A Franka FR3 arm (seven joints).
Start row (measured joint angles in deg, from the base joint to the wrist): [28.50, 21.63, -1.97, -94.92, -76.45, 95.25, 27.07]
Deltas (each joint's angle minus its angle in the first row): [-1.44, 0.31, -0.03, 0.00, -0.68, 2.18, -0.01]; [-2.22, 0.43, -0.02, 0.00, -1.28, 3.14, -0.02]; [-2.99, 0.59, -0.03, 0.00, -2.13, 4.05, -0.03]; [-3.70, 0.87, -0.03, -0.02, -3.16, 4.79, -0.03]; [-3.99, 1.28, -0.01, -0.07, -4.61, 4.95, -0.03]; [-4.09, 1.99, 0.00, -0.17, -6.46, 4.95, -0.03]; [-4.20, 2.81, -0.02, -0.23, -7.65, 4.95, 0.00]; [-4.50, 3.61, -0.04, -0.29, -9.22, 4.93, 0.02]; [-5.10, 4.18, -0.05, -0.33, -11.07, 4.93, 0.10]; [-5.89, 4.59, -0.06, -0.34, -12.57, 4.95, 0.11]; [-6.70, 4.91, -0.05, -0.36, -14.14, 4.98, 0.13]
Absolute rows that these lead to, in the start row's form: [27.06, 21.94, -2.00, -94.92, -77.13, 97.43, 27.06]; [26.28, 22.06, -1.99, -94.92, -77.73, 98.39, 27.05]; [25.51, 22.22, -2.00, -94.92, -78.58, 99.30, 27.04]; [24.80, 22.50, -2.00, -94.94, -79.61, 100.04, 27.04]; [24.51, 22.91, -1.98, -94.99, -81.06, 100.20, 27.04]; [24.41, 23.62, -1.97, -95.09, -82.91, 100.20, 27.04]; [24.30, 24.44, -1.99, -95.15, -84.10, 100.20, 27.07]; [24.00, 25.24, -2.01, -95.21, -85.67, 100.18, 27.09]; [23.40, 25.81, -2.02, -95.25, -87.52, 100.18, 27.17]; [22.61, 26.22, -2.03, -95.26, -89.02, 100.20, 27.18]; [21.80, 26.54, -2.02, -95.28, -90.59, 100.23, 27.20]
